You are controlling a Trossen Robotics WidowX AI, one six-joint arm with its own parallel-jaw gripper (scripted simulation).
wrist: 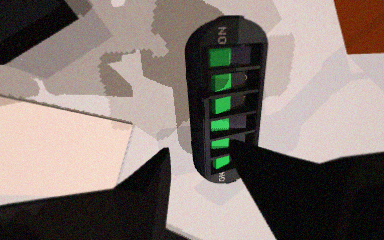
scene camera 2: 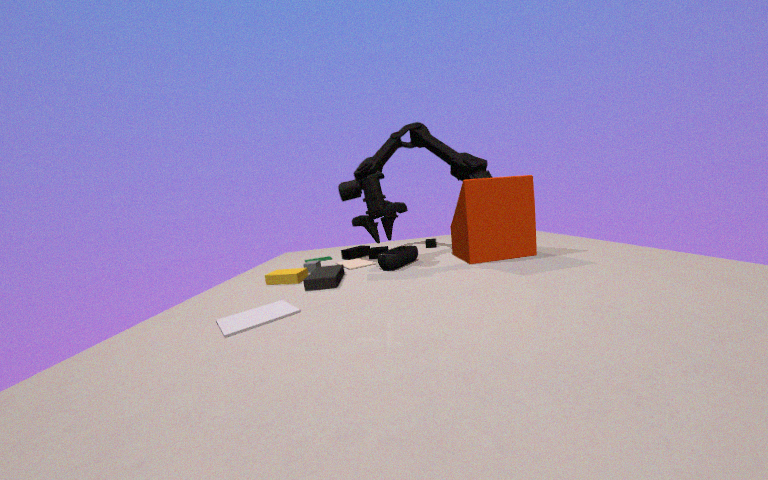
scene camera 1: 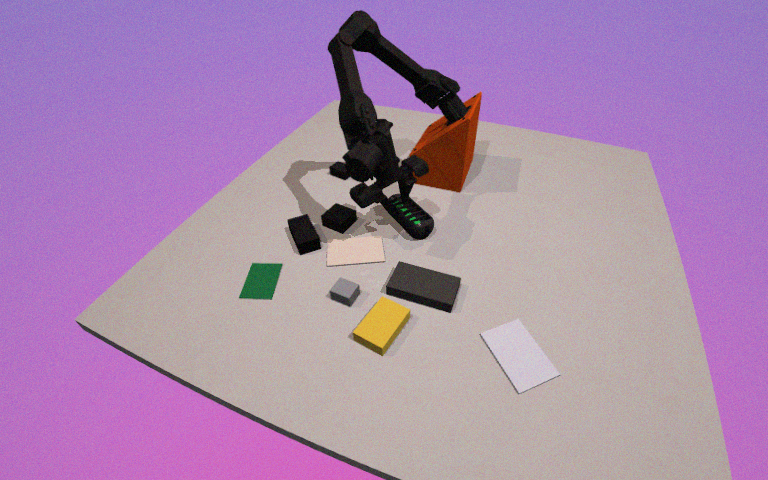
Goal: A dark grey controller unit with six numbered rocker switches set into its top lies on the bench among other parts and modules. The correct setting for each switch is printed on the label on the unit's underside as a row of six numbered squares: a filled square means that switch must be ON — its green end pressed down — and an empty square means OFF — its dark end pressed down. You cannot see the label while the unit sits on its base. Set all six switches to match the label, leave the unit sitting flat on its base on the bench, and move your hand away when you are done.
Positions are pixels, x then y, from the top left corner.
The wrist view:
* gripper: 199,149
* beige card: 58,152
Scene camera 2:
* gripper: 384,241
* dark grey box: 327,277
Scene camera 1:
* gripper: 396,208
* dark grey box: 426,287
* beige card: 364,250
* yellow block: 380,327
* green card: 260,283
